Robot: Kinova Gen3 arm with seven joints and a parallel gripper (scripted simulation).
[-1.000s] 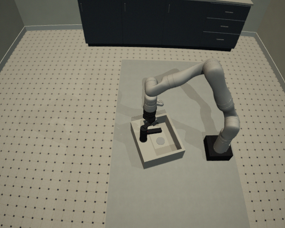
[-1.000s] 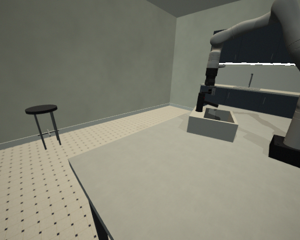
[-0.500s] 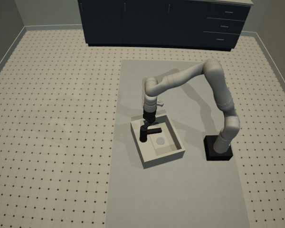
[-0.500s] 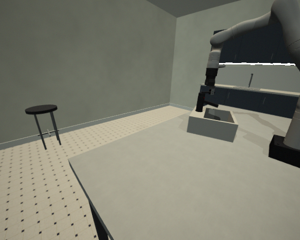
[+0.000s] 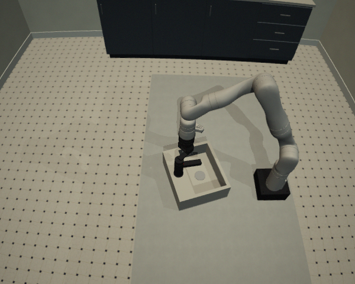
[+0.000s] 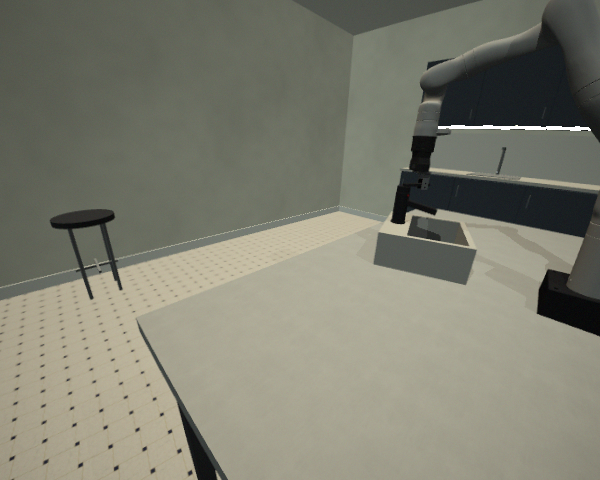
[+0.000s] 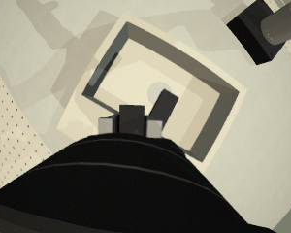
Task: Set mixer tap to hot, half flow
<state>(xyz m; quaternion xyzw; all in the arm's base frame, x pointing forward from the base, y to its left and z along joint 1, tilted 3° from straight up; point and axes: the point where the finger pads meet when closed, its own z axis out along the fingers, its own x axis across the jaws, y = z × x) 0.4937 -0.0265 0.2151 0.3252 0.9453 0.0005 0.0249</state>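
The lever is 20 mm to the left of my hand and 10 mm ahead of it. Round my hand: sink basin 230 mm below, 70 mm behind, 10 mm to the left.
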